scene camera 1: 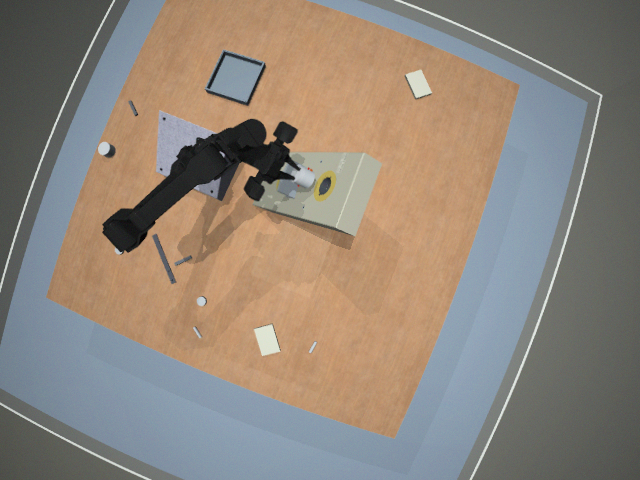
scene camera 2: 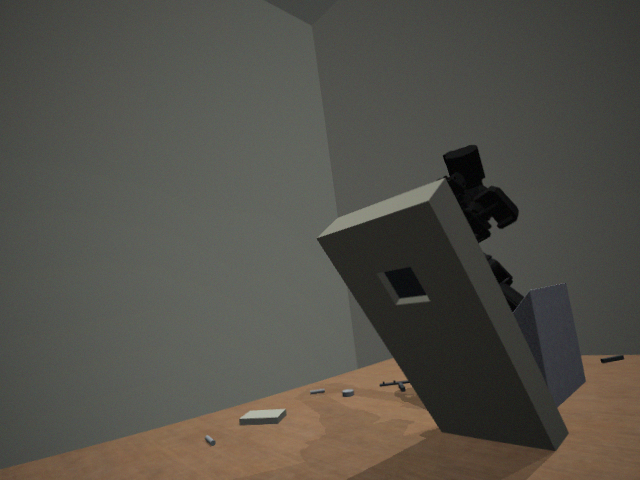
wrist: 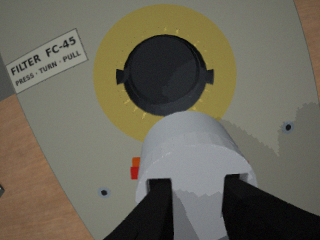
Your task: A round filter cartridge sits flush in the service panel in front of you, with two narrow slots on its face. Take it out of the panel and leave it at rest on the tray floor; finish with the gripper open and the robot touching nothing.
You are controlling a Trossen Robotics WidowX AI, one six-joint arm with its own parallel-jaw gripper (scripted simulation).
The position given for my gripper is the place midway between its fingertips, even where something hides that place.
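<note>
I can see my gripper [scene camera 1: 298, 174]; the same gripper [scene camera 2: 445, 258] is visible from another camera, and the wrist view has the gripper [wrist: 195, 188] as well. There is an olive service panel [scene camera 1: 337, 199], and I find the panel [scene camera 2: 412, 262] again elsewhere, while the wrist view also shows the panel [wrist: 91, 86]. A square tray [scene camera 1: 235, 77] is here too.
</note>
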